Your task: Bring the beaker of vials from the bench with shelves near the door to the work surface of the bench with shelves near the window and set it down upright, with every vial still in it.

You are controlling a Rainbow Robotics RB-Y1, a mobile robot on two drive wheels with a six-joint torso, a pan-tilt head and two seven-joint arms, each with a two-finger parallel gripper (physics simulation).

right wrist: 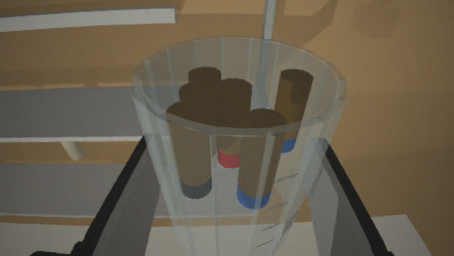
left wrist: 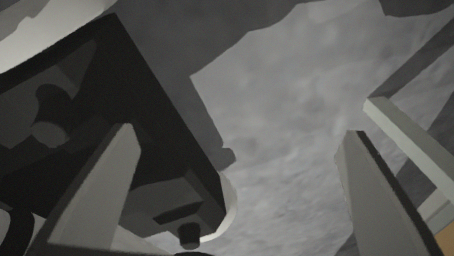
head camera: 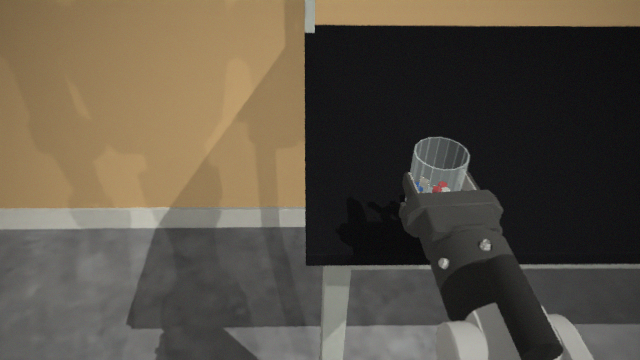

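Observation:
My right gripper (head camera: 439, 176) (right wrist: 234, 149) is shut on the clear beaker (head camera: 441, 161) (right wrist: 227, 230), with a finger on either side of it. The beaker is over the left part of the black work surface (head camera: 550, 100) in the head view and looks roughly upright; its base is hidden there, and a dark shadow of the gripper lies apart from it on the surface. Several vials (head camera: 440, 187) (right wrist: 260, 160) are inside, brown with red, blue and dark caps in the right wrist view. My left gripper (left wrist: 237, 140) is open and empty, with floor showing between its fingers.
The bench's left edge and pale front leg (head camera: 336, 300) show in the head view, with a shelf post (head camera: 310, 15) at the back. The tan wall (head camera: 150, 100) stands to the left. Grey shelves (right wrist: 60, 112) show in the right wrist view. A pale bar (left wrist: 410, 145) is beside the left gripper's right-hand finger.

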